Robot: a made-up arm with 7 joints.
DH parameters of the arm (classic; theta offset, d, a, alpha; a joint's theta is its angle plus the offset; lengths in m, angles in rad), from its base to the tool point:
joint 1: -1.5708 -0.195 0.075 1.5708
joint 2: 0 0.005 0.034 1.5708
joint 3: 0 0.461 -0.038 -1.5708
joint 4: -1.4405 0 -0.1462 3.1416
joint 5: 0.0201 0 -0.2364 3.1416
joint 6: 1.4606 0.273 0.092 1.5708
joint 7: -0.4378 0 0.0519 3.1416
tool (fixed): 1.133 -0.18 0 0
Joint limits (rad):
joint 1: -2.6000..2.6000
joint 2: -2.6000..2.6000
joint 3: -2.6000..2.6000
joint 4: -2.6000..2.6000
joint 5: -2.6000..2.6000
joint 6: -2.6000..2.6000
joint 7: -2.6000..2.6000
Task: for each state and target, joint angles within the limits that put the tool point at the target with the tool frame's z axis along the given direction. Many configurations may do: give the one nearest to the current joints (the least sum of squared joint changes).
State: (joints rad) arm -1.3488 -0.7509 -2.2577 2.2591 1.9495 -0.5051 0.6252
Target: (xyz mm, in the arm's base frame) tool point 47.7 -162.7 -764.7 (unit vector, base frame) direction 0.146 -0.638 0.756
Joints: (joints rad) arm -1.9356 -0.9168 -2.5568 1.7037 2.5068 -0.5958 0.7287
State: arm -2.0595 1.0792 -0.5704 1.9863 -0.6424 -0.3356 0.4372
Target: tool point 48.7 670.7 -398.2 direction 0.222 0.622 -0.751
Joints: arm -2.6000 1.0145 -0.8865 1.9589 -0.5690 -0.1061 0.4939
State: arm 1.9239 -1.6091 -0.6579 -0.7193 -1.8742 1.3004 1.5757
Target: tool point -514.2 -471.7 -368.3 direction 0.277 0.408 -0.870
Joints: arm 1.6268 -1.0237 -0.4111 0.0972 -2.5303 1.8867 1.5060
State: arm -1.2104 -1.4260 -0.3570 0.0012 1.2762 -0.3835 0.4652
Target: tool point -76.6 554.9 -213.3 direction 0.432 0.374 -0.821
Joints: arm -0.3678 -1.7813 -0.2876 -0.7167 1.5590 0.3776 0.6519
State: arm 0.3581 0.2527 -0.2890 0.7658 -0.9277 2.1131 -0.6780
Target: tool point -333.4 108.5 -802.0 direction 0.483 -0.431 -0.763
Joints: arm 1.0034 0.2821 0.2534 1.3198 -0.7613 1.4876 -0.5142
